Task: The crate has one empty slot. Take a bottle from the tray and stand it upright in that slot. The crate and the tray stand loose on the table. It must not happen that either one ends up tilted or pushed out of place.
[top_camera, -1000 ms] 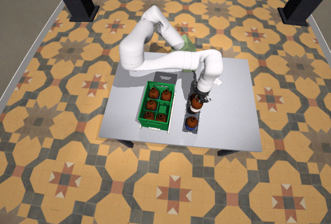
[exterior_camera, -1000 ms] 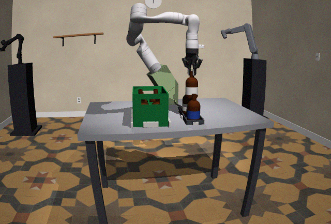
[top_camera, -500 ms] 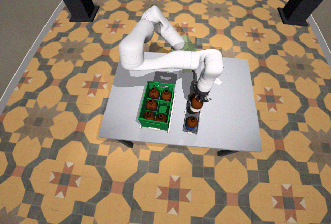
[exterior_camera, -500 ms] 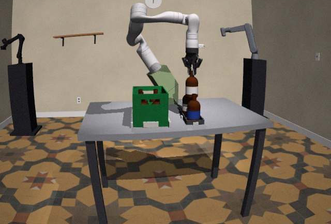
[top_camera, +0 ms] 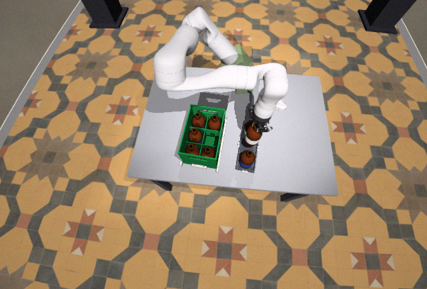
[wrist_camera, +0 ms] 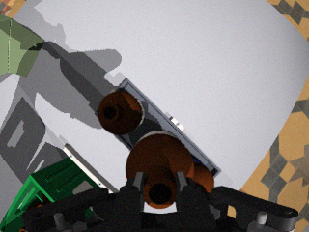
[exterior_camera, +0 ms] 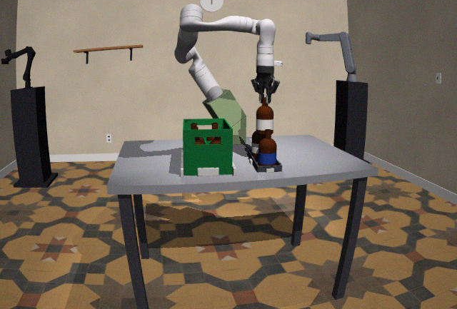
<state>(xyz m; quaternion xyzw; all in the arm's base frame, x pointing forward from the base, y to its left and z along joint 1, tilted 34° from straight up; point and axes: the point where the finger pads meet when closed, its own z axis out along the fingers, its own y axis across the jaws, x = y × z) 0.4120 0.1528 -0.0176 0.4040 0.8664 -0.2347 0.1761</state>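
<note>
Now: hand 70 mm above the brown bottle. The rest, counted from my hand: tray 260 mm below; white-label bottle 90 mm behind, 10 mm to the left, 190 mm below; crate 10 mm behind, 250 mm to the right, 190 mm below.
</note>
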